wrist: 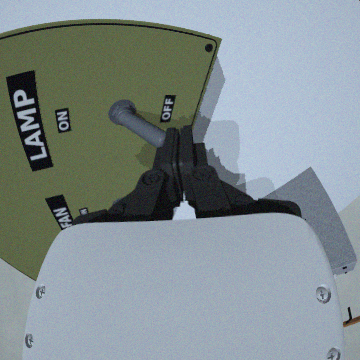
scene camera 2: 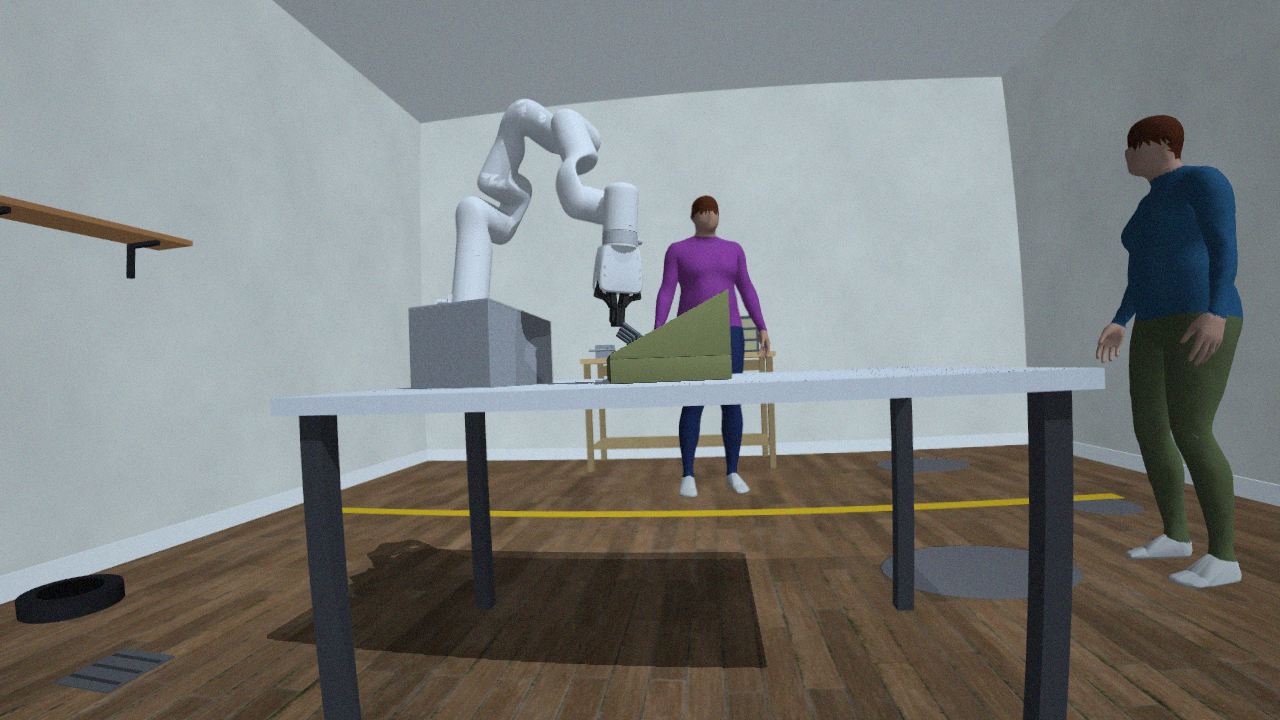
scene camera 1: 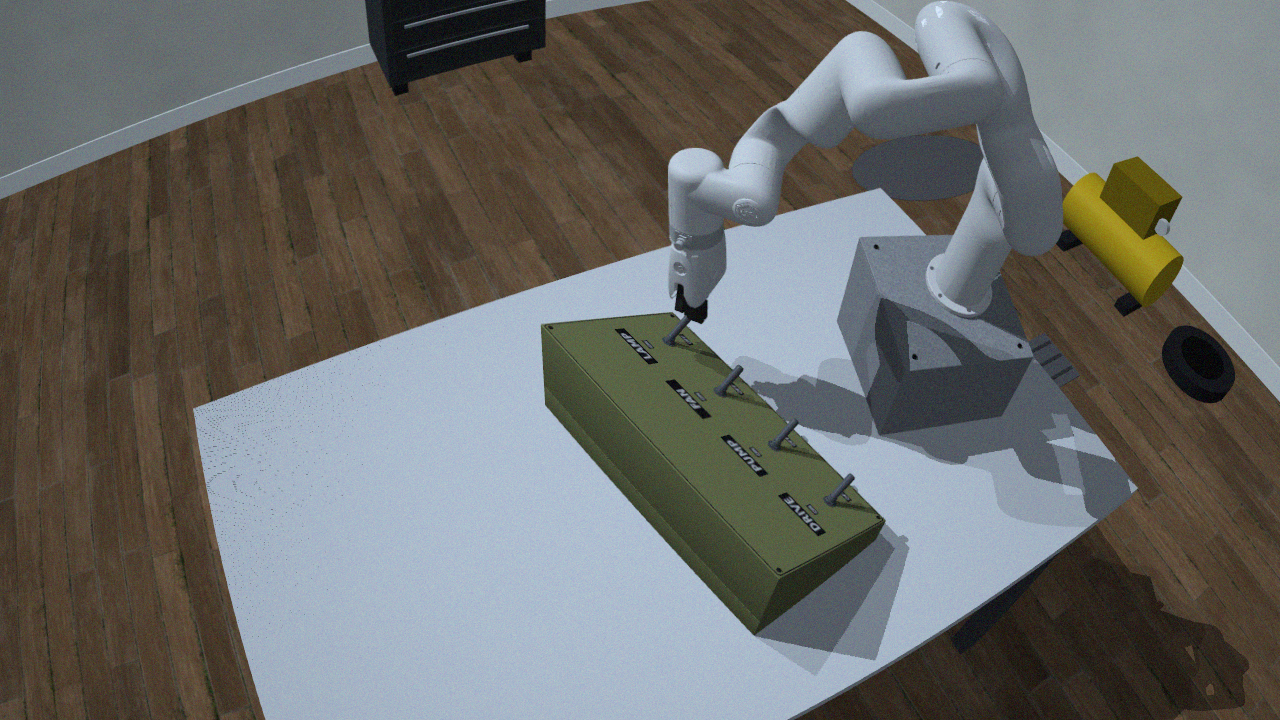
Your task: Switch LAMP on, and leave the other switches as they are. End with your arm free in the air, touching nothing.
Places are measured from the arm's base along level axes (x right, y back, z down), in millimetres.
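Where they show: gripper, fingertip midpoint: [wrist: 182, 144] [scene camera 2: 616, 326] [scene camera 1: 695, 317]; arm's base, origin of the base link: [scene camera 2: 468, 313] [scene camera 1: 958, 286].
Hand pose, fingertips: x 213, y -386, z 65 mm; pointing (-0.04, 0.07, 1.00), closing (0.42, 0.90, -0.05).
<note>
Each offset is from my fingertips to the centre of the thing. "*": to the spot under its first point.
A green sloped switch panel @(dx -184, dy -108, dz +56 mm) [scene camera 1: 662, 447] [scene camera 2: 684, 344] [wrist: 100, 60] stands on the table with several grey levers. The LAMP lever @(dx +2, dy -30, dz +8 mm) [scene camera 1: 677, 330] [wrist: 142, 127] leans toward its OFF label @(* dx +3, dy -11, dz +46 mm) [wrist: 168, 108], away from its ON label @(* dx -3, dy -88, dz +6 mm) [wrist: 63, 120]. The FAN lever @(dx -118, dy -22, dz +8 mm) [scene camera 1: 729, 379], PUMP lever @(dx -238, dy -14, dz +8 mm) [scene camera 1: 783, 434] and DRIVE lever @(dx -358, dy -6, dz +8 mm) [scene camera 1: 839, 489] lean the same way in the first scene view. My gripper [scene camera 1: 691, 315] [scene camera 2: 617, 322] [wrist: 182, 144] is shut and empty. Its fingertips are at the LAMP lever's tip, on the OFF side; they hide the tip's end, and contact cannot be told for sure.
The grey arm base block [scene camera 1: 948, 367] [scene camera 2: 447, 344] stands behind the panel's lever side on the white table [scene camera 1: 402, 537] [scene camera 2: 895, 383]. The FAN lever is the nearest neighbour of the LAMP lever. Two people, in purple [scene camera 2: 707, 268] and blue [scene camera 2: 1177, 241] tops, stand beyond the table.
</note>
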